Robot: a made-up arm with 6 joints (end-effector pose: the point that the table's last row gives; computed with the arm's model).
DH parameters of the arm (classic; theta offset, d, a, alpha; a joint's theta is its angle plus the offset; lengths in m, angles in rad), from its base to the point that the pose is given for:
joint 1: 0 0.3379 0 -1.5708
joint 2: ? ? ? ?
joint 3: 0 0 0 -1.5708
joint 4: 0 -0.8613 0 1.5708
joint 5: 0 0.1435 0 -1.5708
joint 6: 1.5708 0 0 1.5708
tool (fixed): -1.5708 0 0 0
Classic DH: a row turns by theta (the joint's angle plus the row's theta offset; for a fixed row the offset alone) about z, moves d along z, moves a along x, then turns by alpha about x.
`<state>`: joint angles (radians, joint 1 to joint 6).
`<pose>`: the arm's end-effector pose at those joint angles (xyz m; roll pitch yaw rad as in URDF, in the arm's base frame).
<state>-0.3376 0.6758 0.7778 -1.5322 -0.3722 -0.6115</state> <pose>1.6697 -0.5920 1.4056 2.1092 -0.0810 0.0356</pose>
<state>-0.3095 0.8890 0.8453 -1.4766 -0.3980 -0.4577</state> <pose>1.8737 -0.6133 1.0643 1.9585 0.0768 0.0879</pose>
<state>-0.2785 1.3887 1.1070 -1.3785 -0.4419 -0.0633</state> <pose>2.1109 -0.6321 0.2237 1.5842 0.3361 0.1823</pose>
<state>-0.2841 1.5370 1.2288 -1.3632 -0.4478 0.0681</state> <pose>2.1191 -0.6496 -0.0085 1.4537 0.3666 0.1870</pose>
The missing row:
joint 2: -1.5708 0 1.4389 3.1416
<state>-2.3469 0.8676 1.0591 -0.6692 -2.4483 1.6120</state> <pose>-1.4533 -1.3200 1.3449 0.6167 0.6925 0.2536</pose>
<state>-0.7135 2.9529 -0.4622 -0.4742 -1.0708 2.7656</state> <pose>-0.4931 0.2580 -0.7797 1.5707 -1.0784 1.4164</pose>
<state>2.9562 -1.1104 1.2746 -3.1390 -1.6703 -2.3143</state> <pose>1.8559 -0.4941 1.5687 2.3112 0.9137 -0.1896</pose>
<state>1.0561 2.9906 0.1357 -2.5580 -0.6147 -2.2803</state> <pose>-0.4154 -0.4912 -1.2523 1.4579 0.7651 -2.5417</pose>
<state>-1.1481 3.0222 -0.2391 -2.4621 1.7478 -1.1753</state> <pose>-0.1743 0.6595 -0.8984 -0.7815 -0.8319 -2.3124</pose>
